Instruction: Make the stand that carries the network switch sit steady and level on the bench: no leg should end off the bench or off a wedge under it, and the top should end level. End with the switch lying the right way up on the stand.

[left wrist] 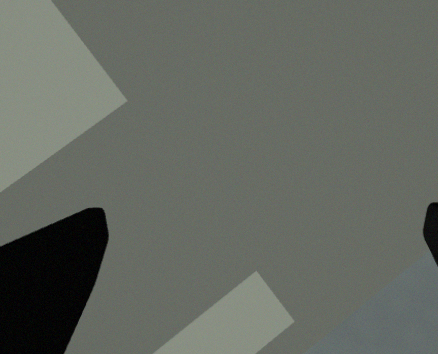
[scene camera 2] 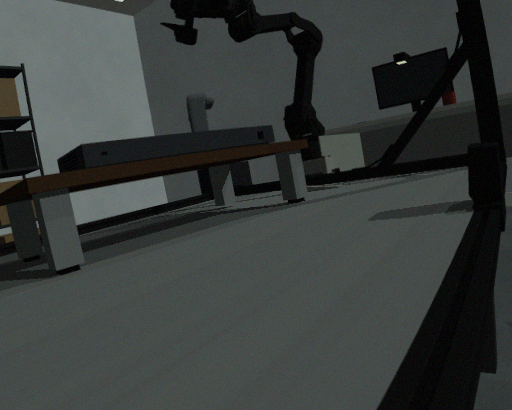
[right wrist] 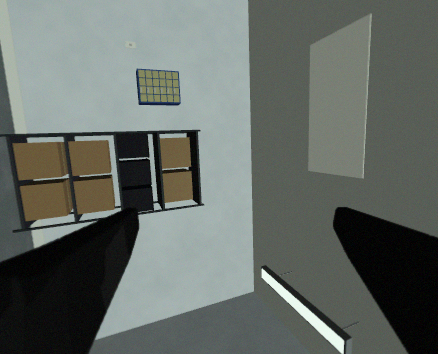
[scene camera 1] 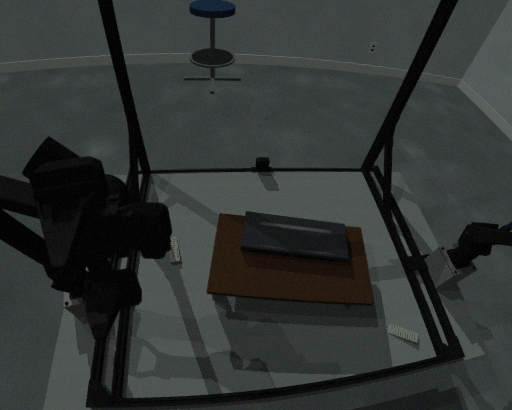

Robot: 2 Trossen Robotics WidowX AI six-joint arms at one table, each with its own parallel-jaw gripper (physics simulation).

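Places are measured from the left arm's base along level axes (x left, y back, z up), in centimetres.
Pixels of known places: left gripper, fingertip midpoint: [left wrist: 261, 220]; right gripper, fingertip midpoint: [scene camera 2: 163, 5] [right wrist: 237, 216] [scene camera 1: 81, 308]; left arm's base, link origin: [scene camera 1: 458, 258]; right arm's base, link origin: [scene camera 2: 311, 159] [scene camera 1: 81, 285].
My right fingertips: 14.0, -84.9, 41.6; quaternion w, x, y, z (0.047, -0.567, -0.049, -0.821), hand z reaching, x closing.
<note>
Ahead of a thing's pixels: the offset from my right fingertips to its top centre, as dx, dy, dz.
The stand has a brown top [scene camera 1: 279, 276] [scene camera 2: 173, 162] on grey legs {-36.4, +16.8, -44.1} [scene camera 2: 292, 176] and stands mid-bench. The dark network switch {-28.3, +34.5, -39.8} [scene camera 1: 295, 236] [scene camera 2: 165, 146] lies flat on the back of the top. One pale ribbed wedge {-34.2, +0.4, -51.4} [scene camera 1: 175, 249] lies on the bench left of the stand, partly behind my right arm [scene camera 1: 100, 228]. A second wedge {+1.3, +62.3, -51.4} [scene camera 1: 403, 333] lies at the front right. My right gripper [scene camera 2: 177, 30] [right wrist: 236, 214] is open and empty, high above the stand, facing the room wall. One finger of my left gripper [left wrist: 77, 253] shows against the ceiling; the gripper is open and empty.
Black frame posts [scene camera 1: 128, 106] and rails [scene camera 1: 405, 244] ring the bench. A small camera block [scene camera 1: 262, 163] sits on the back rail. A blue stool [scene camera 1: 212, 9] stands on the floor beyond. A dark monitor [scene camera 2: 409, 77] is off to the side.
</note>
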